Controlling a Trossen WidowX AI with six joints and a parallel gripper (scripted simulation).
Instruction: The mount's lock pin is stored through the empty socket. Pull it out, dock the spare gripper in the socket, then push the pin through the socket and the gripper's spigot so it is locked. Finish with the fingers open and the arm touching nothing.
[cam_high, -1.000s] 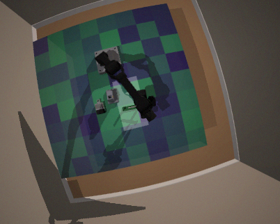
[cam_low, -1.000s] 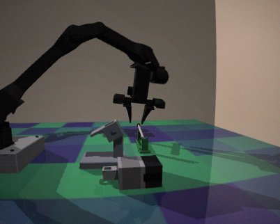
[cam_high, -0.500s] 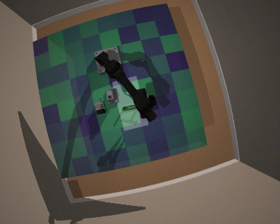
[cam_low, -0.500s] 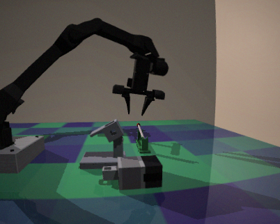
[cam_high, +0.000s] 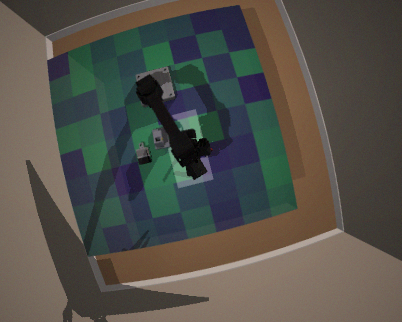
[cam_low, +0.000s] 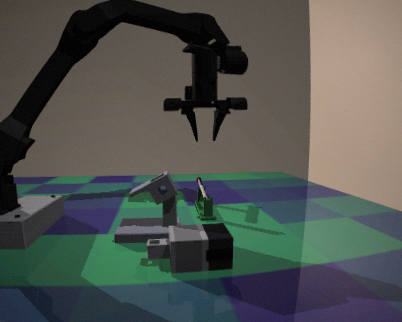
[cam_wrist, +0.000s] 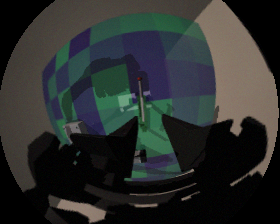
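Now: the small green bracket 130 mm below my gripper tip, 30 mm to the right of it and 10 mm behind it. From my gripper tip the other things lie so: spare gripper (270 mm to the right, 140 mm below, 70 mm behind); grey mount (160 mm to the right, 110 mm below, 110 mm behind).
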